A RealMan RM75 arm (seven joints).
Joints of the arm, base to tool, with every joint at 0 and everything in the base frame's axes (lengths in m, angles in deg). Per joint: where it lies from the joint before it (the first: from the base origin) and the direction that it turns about. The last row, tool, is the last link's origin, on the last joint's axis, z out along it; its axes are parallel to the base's.
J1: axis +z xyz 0 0 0.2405
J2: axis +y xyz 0 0 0
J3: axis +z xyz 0 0 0.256
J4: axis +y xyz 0 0 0
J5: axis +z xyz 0 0 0.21
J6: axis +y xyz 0 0 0
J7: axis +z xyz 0 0 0.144
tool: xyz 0 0 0
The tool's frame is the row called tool.
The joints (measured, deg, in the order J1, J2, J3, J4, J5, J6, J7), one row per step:
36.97 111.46 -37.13 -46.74 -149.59 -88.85 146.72
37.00 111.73 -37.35 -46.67 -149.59 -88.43 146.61
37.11 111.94 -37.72 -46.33 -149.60 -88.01 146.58
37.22 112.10 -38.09 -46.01 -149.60 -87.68 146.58
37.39 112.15 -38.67 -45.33 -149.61 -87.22 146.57
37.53 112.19 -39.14 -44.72 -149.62 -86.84 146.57
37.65 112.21 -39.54 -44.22 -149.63 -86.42 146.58
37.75 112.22 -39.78 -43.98 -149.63 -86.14 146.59
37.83 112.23 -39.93 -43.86 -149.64 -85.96 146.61
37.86 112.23 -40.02 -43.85 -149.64 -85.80 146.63
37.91 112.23 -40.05 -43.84 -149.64 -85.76 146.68
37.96 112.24 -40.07 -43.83 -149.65 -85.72 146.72
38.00 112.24 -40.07 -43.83 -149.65 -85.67 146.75
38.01 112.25 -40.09 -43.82 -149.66 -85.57 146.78
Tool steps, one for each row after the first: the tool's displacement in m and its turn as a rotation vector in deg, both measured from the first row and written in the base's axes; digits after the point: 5 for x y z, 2 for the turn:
-0.00044 0.00039 -0.00246 -0.02 -0.09 0.21
-0.00092 0.00071 -0.00562 -0.29 -0.17 0.34
-0.00143 0.00095 -0.00838 -0.58 -0.24 0.43
-0.00149 0.00113 -0.01174 -1.08 -0.41 0.49
-0.00143 0.00113 -0.01464 -1.52 -0.53 0.49
-0.00126 0.00138 -0.01686 -1.79 -0.70 0.50
-0.00140 0.00188 -0.01794 -1.88 -0.85 0.57
-0.00163 0.00234 -0.01853 -1.92 -0.95 0.64
-0.00169 0.00280 -0.01859 -1.84 -1.07 0.69
-0.00197 0.00312 -0.01865 -1.82 -1.09 0.71
-0.00224 0.00341 -0.01876 -1.81 -1.11 0.72
-0.00244 0.00374 -0.01872 -1.76 -1.12 0.74
-0.00241 0.00395 -0.01879 -1.69 -1.17 0.73

